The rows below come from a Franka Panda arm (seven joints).
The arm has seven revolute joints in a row. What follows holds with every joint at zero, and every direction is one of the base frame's.
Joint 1 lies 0.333 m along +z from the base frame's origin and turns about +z.
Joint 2 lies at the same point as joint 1 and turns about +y.
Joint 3 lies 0.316 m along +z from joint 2 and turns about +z.
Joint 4 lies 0.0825 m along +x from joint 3 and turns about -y.
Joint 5 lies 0.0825 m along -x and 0.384 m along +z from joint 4 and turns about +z.
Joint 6 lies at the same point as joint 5 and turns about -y.
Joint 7 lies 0.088 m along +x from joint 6 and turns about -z.
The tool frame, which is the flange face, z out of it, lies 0.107 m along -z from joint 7; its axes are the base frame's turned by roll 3.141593, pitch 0 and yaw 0 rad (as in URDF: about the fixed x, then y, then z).
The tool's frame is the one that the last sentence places.
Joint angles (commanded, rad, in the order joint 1, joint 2, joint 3, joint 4, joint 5, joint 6, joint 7), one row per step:
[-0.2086 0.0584 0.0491 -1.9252 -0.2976 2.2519 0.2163]
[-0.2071 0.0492 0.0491 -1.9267 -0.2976 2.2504 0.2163]
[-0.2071 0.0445 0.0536 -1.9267 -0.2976 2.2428 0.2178]
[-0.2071 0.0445 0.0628 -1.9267 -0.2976 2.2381 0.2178]
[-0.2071 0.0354 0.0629 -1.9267 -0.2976 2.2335 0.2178]
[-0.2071 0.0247 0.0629 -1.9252 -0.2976 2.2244 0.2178]
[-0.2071 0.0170 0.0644 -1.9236 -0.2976 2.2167 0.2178]
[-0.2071 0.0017 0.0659 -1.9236 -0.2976 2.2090 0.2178]
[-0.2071 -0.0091 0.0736 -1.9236 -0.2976 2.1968 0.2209]
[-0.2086 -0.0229 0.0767 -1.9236 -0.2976 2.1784 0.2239]
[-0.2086 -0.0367 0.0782 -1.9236 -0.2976 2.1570 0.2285]
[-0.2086 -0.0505 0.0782 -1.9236 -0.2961 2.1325 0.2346]
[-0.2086 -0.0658 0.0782 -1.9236 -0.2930 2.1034 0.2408]
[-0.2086 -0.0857 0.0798 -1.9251 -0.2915 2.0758 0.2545]
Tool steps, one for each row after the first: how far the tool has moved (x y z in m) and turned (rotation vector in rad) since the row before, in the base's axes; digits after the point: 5 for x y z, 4 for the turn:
[-0.00160 0.00118 0.00459 -0.0016 -0.0061 0.0011]
[-0.00091 0.00256 0.00199 -0.0001 0.0023 0.0011]
[0.00049 0.00521 -0.00050 0.0005 0.0044 0.0079]
[-0.00181 0.00023 0.00491 -0.0017 -0.0045 -0.0011]
[-0.00228 0.00008 0.00610 -0.0022 -0.0032 -0.0025]
[-0.00157 0.00089 0.00452 -0.0015 -0.0017 -0.0006]
[-0.00317 0.00122 0.00816 -0.0029 -0.0076 -0.0006]
[-0.00225 0.00452 0.00498 -0.0011 0.0003 0.0015]
[-0.00393 0.00094 0.00602 -0.0016 0.0033 -0.0063]
[-0.00428 0.00081 0.00565 -0.0011 0.0058 -0.0088]
[-0.00476 -0.00006 0.00525 0.0009 0.0081 -0.0130]
[-0.00556 -0.00001 0.00554 0.0024 0.0108 -0.0149]
[-0.00655 0.00114 0.00748 0.0016 0.0044 -0.0194]

